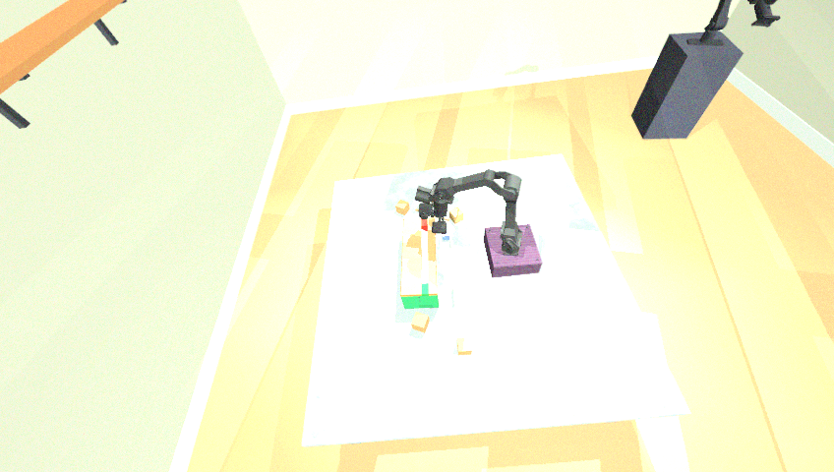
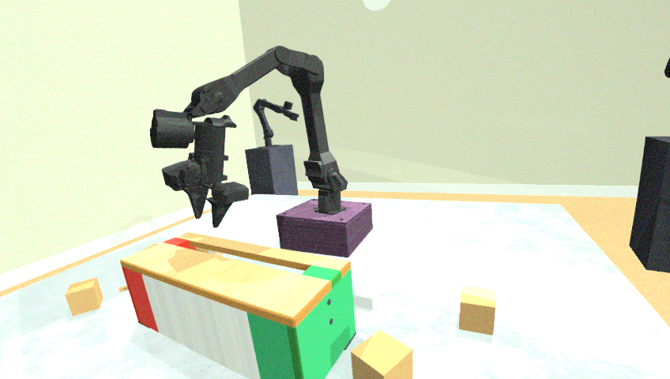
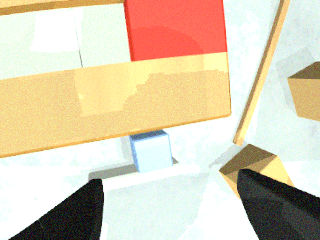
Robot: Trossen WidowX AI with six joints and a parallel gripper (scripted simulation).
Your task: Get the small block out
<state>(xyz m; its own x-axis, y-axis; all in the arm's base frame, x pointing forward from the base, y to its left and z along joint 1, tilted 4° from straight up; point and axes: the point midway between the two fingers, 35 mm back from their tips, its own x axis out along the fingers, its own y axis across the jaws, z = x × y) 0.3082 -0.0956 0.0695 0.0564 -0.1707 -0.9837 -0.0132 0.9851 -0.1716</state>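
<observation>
My gripper tip is 130 mm above the blue block, 30 mm past it and 20 mm to the left of it. Also, from my gripper tip: long box (150 mm to the left, 80 mm below, 40 mm ahead); thin stick (160 mm to the right, 140 mm below, 50 mm ahead).
</observation>
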